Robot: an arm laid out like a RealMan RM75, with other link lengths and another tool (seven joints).
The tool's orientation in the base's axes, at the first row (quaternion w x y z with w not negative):
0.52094, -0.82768, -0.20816, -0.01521
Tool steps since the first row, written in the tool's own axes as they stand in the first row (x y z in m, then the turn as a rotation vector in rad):
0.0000, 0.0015, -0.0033, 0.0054, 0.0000, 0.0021
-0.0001, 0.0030, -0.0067, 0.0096, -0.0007, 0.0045
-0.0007, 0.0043, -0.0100, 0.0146, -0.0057, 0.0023
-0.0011, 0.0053, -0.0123, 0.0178, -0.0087, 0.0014
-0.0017, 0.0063, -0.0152, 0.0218, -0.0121, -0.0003
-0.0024, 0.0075, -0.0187, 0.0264, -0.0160, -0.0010
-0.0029, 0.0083, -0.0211, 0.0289, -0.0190, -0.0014
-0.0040, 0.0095, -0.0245, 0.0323, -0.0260, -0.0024
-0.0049, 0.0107, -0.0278, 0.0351, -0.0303, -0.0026
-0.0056, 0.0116, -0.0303, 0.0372, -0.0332, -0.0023
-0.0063, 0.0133, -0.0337, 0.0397, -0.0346, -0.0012
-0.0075, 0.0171, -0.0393, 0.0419, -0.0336, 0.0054
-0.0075, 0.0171, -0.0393, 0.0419, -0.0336, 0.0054
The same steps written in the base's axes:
0.0012, -0.0034, 0.0002, 0.0045, 0.0036, 0.0003
0.0023, -0.0070, 0.0005, 0.0076, 0.0073, 0.0009
0.0028, -0.0105, 0.0007, 0.0108, 0.0089, 0.0074
0.0033, -0.0130, 0.0008, 0.0128, 0.0103, 0.0111
0.0036, -0.0161, 0.0011, 0.0156, 0.0114, 0.0158
0.0041, -0.0198, 0.0015, 0.0185, 0.0137, 0.0205
0.0044, -0.0224, 0.0018, 0.0198, 0.0153, 0.0239
0.0045, -0.0261, 0.0021, 0.0206, 0.0182, 0.0312
0.0047, -0.0297, 0.0024, 0.0216, 0.0205, 0.0356
0.0049, -0.0325, 0.0026, 0.0224, 0.0225, 0.0385
0.0055, -0.0363, 0.0025, 0.0240, 0.0248, 0.0398
0.0069, -0.0429, 0.0015, 0.0251, 0.0309, 0.0364
0.0069, -0.0429, 0.0015, 0.0251, 0.0309, 0.0364

